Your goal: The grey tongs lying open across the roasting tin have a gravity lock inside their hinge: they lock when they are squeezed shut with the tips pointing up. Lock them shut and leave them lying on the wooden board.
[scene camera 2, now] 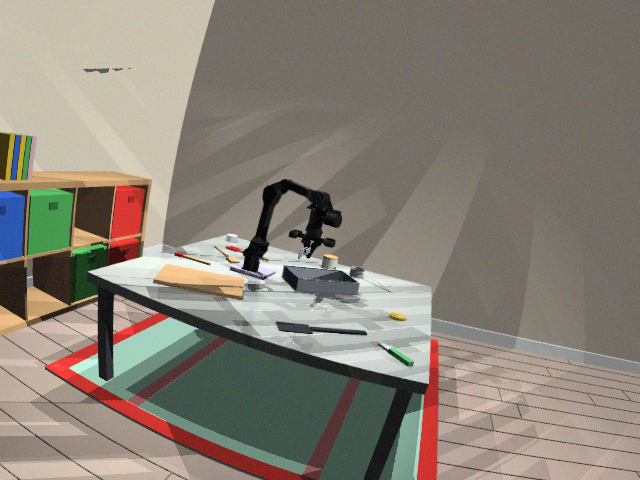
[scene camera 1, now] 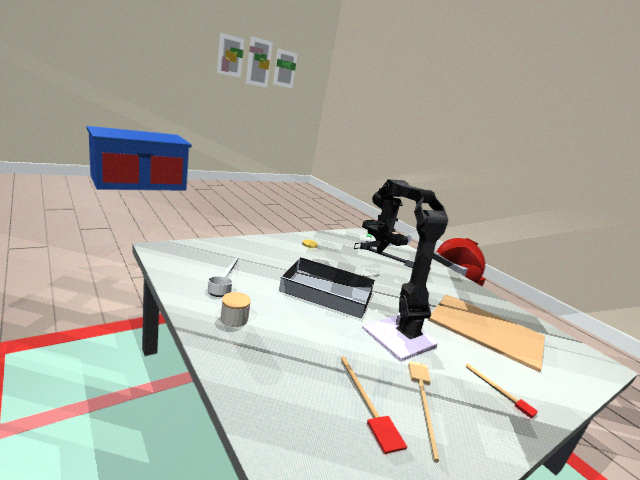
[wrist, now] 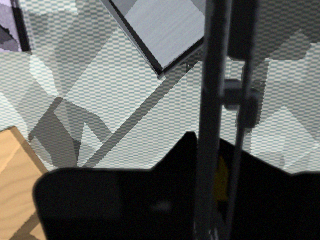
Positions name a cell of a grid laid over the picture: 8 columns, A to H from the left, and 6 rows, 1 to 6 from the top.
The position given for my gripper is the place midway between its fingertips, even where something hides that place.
Observation:
In view: my gripper (scene camera 1: E4), a wooden-lidded canister (scene camera 1: C4), a wooden spatula (scene camera 1: F5), a wooden board (scene camera 1: G5) and a roasting tin (scene camera 1: E4).
My gripper also shows in the wrist view (wrist: E4). The wooden board also shows in scene camera 2 (scene camera 2: C4). The roasting tin is seen too in scene camera 2 (scene camera 2: D4). The wrist view does not show the wooden-lidded canister: it is out of frame. The wrist view does not show the wooden spatula: it is out of frame.

